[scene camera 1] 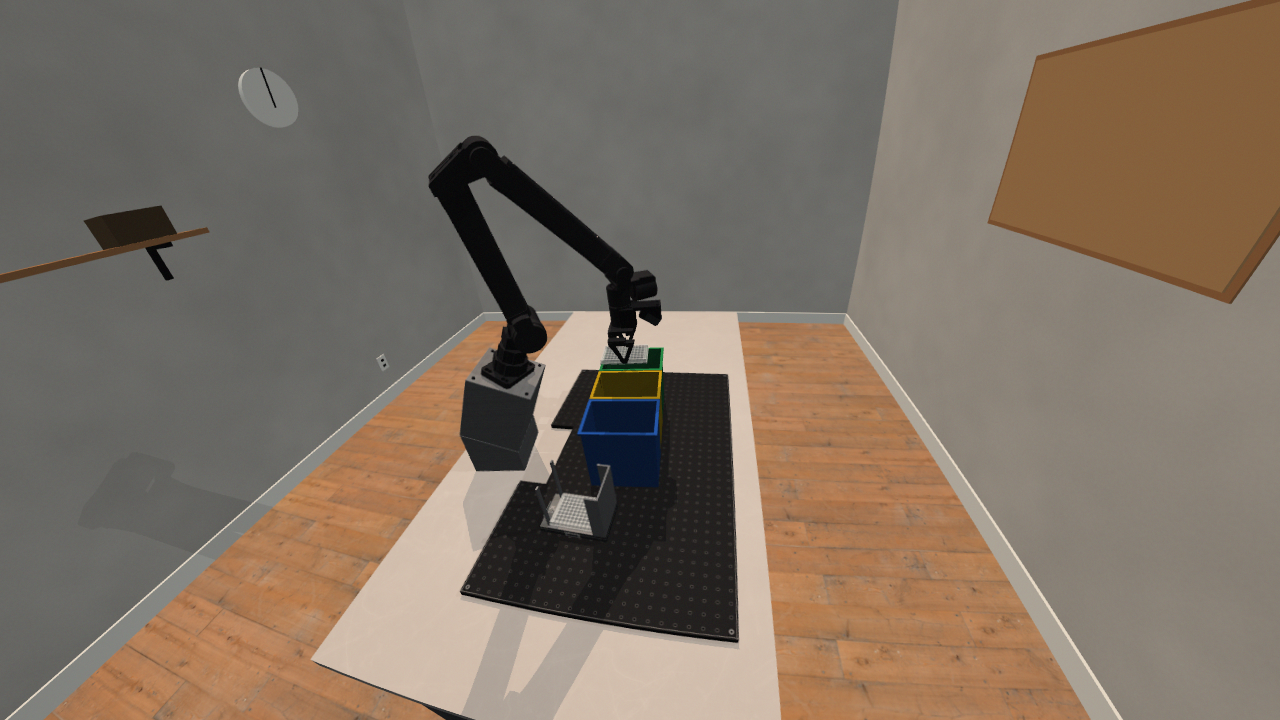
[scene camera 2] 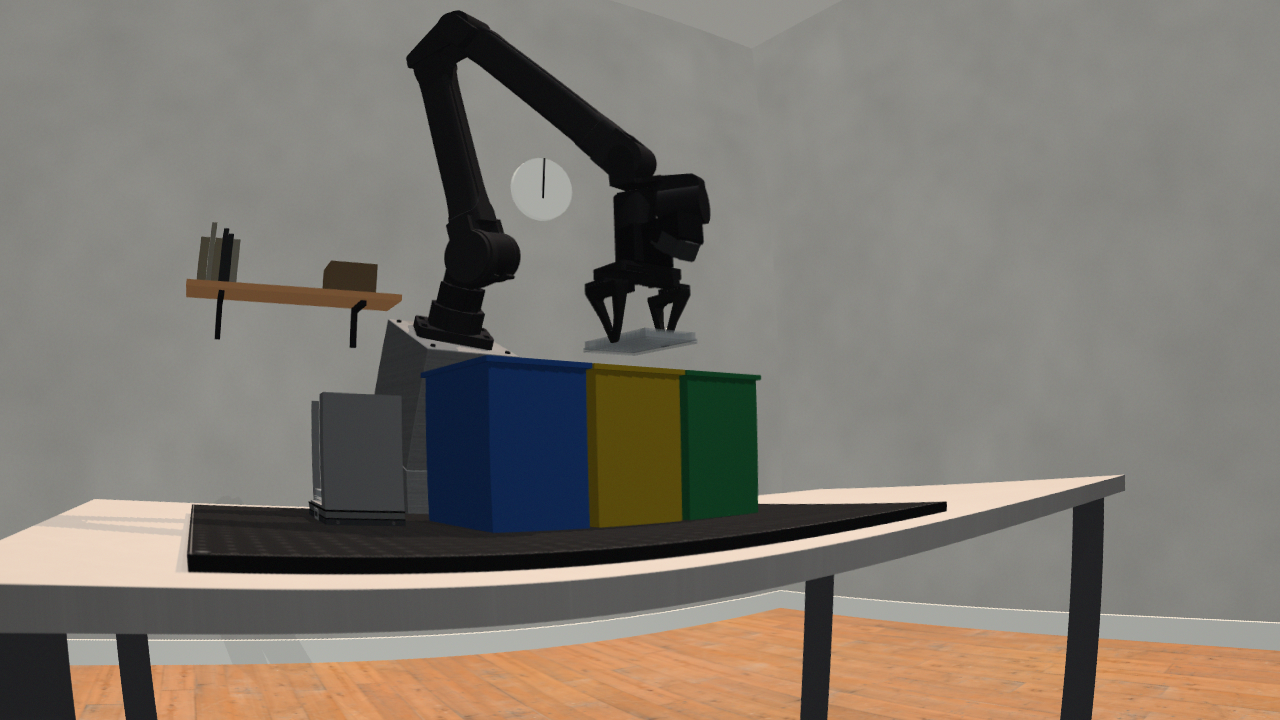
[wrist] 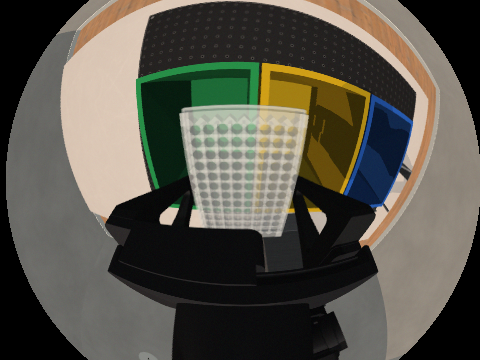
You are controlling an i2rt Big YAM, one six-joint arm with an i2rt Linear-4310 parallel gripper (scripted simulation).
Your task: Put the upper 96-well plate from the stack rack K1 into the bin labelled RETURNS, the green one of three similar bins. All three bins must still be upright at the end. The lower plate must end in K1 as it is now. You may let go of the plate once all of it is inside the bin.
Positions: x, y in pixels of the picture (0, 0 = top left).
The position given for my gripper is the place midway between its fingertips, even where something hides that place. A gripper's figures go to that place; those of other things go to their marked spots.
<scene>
My gripper (scene camera 1: 626, 355): 1.01 m from the lens. A 96-well plate (scene camera 1: 639, 355) is 0.98 m from the lens.
</scene>
